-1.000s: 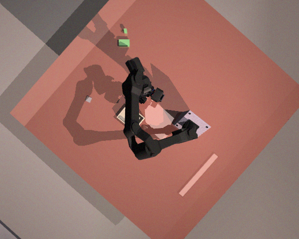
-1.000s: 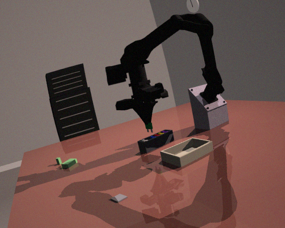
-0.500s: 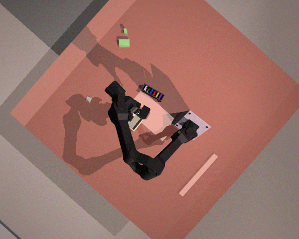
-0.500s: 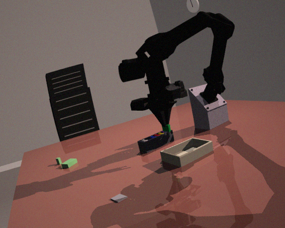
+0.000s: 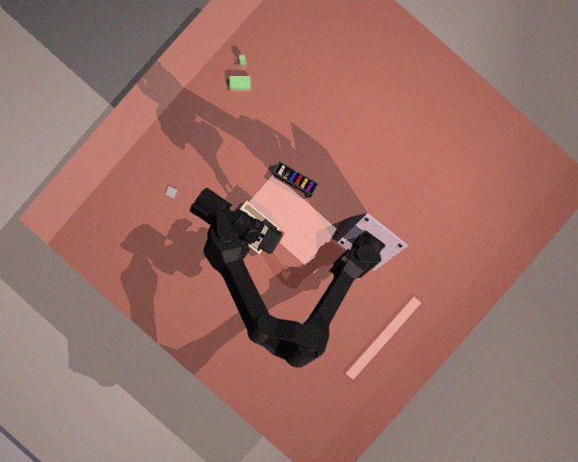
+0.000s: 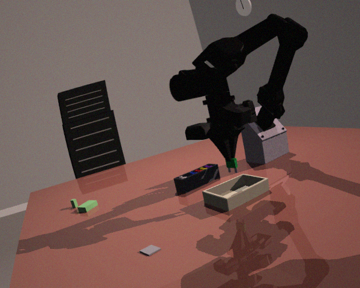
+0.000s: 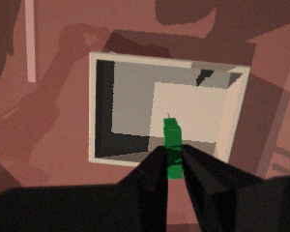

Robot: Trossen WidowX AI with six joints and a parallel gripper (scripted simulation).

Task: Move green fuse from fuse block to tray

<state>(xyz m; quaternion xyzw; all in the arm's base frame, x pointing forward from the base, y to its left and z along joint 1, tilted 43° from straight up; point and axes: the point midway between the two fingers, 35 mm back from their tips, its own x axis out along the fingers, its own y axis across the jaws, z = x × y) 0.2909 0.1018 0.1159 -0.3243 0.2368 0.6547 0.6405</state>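
The beige tray lies 9 cm below my gripper tip. Round my gripper tip: white fuse: 3 cm ahead, 19 cm to the right, 7 cm below; then blue fuse: 1 cm behind, 19 cm to the right, 7 cm below; then green fuse: 1 cm below.
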